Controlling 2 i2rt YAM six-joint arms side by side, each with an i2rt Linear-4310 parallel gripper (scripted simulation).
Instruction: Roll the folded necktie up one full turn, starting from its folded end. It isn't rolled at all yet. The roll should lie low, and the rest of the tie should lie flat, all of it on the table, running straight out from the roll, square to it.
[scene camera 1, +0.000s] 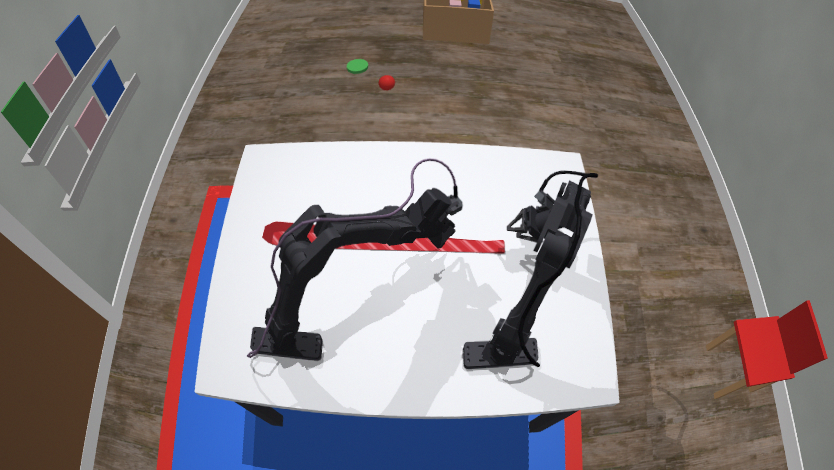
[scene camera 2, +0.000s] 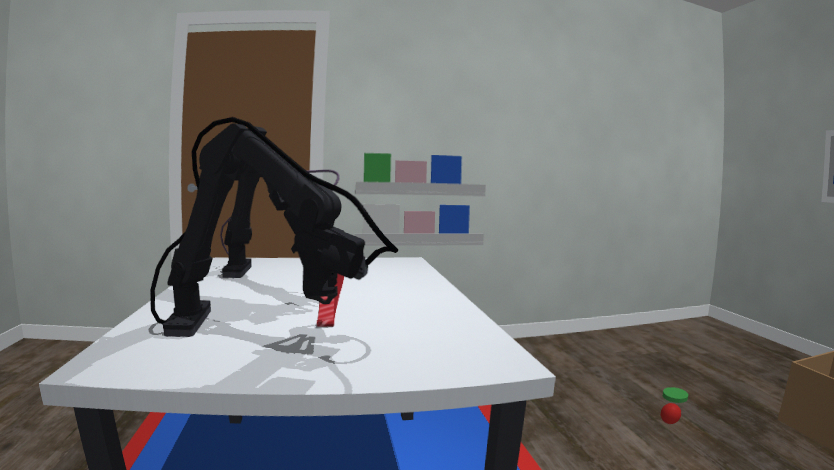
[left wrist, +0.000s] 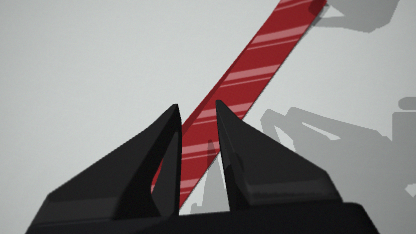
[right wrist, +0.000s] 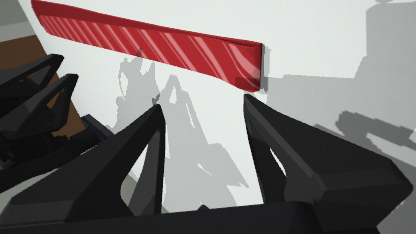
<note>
I see my left gripper (scene camera 1: 450, 224), my right gripper (scene camera 2: 326, 294) and a red striped necktie (scene camera 1: 420, 244).
My left gripper is seen too in the left wrist view (left wrist: 197, 110) and in the right wrist view (right wrist: 66, 65). My right gripper shows as well in scene camera 1 (scene camera 1: 511, 231) and in the right wrist view (right wrist: 202, 108).
</note>
